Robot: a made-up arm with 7 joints.
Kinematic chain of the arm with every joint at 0, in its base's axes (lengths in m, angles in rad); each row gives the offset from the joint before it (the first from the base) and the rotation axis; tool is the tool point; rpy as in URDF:
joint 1: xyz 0 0 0.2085 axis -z
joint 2: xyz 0 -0.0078 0.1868 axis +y
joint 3: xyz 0 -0.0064 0.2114 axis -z
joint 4: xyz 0 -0.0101 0.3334 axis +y
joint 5: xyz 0 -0.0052 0.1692 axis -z
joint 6: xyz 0 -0.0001 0.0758 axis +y
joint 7: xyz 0 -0.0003 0.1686 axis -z
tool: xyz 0 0 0 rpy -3.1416 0 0
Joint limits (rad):
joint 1: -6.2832..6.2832
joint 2: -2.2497..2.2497
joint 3: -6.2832..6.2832
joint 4: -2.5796..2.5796
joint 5: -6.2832..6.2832
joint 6: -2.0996..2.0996
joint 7: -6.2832..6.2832
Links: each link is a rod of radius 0.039 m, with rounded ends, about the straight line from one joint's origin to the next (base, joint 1, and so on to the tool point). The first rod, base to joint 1, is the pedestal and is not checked.
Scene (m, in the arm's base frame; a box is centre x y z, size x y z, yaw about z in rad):
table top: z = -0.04
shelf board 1: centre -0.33 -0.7 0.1 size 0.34 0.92 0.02 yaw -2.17
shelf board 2: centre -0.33 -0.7 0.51 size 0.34 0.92 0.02 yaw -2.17
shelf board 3: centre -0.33 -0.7 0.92 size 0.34 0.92 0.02 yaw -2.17
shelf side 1: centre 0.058 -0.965 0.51 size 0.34 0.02 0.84 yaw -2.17
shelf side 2: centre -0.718 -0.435 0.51 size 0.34 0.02 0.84 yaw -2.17
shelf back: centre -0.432 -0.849 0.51 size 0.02 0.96 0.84 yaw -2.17
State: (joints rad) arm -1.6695 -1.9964 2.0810 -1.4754 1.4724 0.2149 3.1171
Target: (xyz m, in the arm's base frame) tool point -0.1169 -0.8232 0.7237
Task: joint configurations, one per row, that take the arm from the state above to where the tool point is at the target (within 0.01 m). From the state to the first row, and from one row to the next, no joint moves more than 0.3 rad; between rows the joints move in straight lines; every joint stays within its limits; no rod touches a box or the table.
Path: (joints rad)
1: -1.7676 -2.0539 2.0624 -1.6875 1.4926 0.2212 3.1171
2: -1.8658 -2.1114 2.0437 -1.8995 1.5129 0.2275 3.1171
3: -1.9639 -2.1688 2.0251 -2.1116 1.5331 0.2338 3.1171
4: -2.0114 -1.9517 2.1528 -1.9274 1.5007 0.1480 3.1171
5: -2.0589 -1.7346 2.2805 -1.7432 1.4682 0.0622 3.1171
6: -2.1064 -1.5175 2.4083 -1.5590 1.4357 -0.0235 3.1171
7: -1.9678 -1.4649 2.3636 -1.2818 1.4382 0.0161 3.1171
8: -1.8292 -1.4123 2.3189 -1.0045 1.4407 0.0558 3.1171
9: -1.6905 -1.3598 2.2742 -0.7272 1.4432 0.0954 3.1171

